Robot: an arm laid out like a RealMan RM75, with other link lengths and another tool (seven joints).
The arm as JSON. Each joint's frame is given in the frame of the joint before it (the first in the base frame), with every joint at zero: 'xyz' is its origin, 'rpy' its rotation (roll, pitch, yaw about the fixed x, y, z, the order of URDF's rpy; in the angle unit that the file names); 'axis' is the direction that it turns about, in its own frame. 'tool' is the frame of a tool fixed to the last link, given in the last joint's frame.
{
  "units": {
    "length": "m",
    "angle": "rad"
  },
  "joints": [
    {
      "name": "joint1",
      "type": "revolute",
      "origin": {
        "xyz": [
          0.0,
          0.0,
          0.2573
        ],
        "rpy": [
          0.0,
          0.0,
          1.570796
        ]
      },
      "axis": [
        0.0,
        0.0,
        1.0
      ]
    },
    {
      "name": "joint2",
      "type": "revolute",
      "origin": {
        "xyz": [
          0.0,
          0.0,
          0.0
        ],
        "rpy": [
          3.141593,
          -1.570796,
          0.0
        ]
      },
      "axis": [
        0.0,
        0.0,
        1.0
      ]
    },
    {
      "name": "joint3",
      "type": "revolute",
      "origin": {
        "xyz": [
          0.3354,
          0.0,
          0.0
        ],
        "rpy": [
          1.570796,
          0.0,
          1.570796
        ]
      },
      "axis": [
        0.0,
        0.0,
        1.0
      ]
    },
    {
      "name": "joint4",
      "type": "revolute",
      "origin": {
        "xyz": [
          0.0,
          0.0,
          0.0
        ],
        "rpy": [
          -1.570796,
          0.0,
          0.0
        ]
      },
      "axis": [
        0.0,
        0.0,
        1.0
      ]
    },
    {
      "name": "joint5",
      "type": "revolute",
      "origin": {
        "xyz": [
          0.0,
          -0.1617,
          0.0
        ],
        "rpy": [
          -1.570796,
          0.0,
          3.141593
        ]
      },
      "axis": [
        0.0,
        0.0,
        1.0
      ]
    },
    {
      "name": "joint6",
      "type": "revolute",
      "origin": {
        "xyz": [
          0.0,
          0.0,
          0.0
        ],
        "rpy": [
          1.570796,
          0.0,
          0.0
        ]
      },
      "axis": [
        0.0,
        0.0,
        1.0
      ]
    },
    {
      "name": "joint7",
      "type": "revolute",
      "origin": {
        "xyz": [
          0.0,
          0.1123,
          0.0
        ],
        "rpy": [
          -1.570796,
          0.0,
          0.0
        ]
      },
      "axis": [
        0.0,
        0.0,
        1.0
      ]
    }
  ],
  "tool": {
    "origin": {
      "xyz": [
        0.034,
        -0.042,
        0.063
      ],
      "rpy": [
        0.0,
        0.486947,
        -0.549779
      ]
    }
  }
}
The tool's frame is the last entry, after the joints.
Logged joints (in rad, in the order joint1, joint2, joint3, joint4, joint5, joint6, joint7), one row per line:
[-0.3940 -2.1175 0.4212 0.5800 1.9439 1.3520 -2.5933]
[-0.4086 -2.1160 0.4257 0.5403 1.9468 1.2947 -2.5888]
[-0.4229 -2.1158 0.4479 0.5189 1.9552 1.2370 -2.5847]
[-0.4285 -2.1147 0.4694 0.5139 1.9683 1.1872 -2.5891]
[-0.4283 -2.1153 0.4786 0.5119 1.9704 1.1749 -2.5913]
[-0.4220 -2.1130 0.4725 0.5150 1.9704 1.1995 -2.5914]
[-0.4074 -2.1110 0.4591 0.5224 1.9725 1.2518 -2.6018]
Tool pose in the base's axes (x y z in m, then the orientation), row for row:
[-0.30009 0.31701 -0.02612 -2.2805 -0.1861 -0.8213]
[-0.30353 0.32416 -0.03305 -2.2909 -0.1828 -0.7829]
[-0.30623 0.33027 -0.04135 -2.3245 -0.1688 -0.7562]
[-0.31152 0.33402 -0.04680 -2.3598 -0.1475 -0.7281]
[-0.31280 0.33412 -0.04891 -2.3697 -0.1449 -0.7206]
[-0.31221 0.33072 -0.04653 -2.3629 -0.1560 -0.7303]
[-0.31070 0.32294 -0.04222 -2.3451 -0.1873 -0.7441]
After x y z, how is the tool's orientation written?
As angles about the fixed x, y, z axes (roll, pitch, yaw), in radians.
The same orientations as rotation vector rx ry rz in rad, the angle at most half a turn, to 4 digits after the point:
[-2.1918 0.8446 -0.6311]
[-2.2111 0.8070 -0.6057]
[-2.2449 0.7979 -0.5677]
[-2.2788 0.7898 -0.5202]
[-2.2893 0.7862 -0.5109]
[-2.2835 0.7901 -0.5301]
[-2.2723 0.7848 -0.5776]

